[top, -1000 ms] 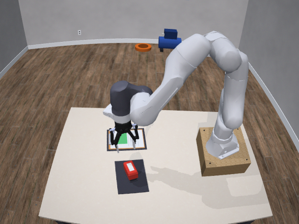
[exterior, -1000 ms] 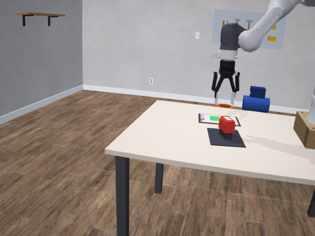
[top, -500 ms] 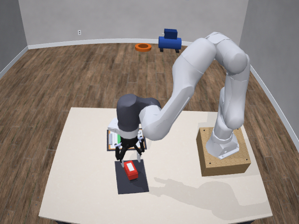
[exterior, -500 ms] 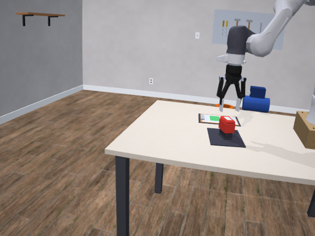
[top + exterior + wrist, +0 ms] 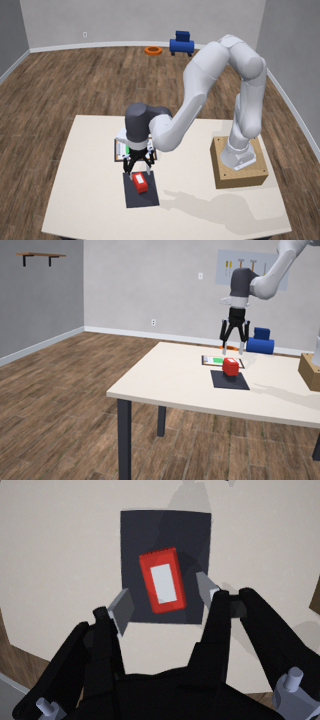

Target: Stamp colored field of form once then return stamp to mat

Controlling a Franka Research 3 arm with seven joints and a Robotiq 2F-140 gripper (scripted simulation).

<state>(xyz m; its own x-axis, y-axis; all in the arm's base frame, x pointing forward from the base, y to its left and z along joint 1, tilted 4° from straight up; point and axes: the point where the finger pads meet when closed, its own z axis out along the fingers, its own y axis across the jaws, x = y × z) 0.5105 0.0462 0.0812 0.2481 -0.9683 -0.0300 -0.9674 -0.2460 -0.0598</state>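
Now: hand 11 cm above the stamp. The rest, counted from my hand: form 1 cm ahead, 29 cm to the right, 16 cm below; mat 16 cm below.
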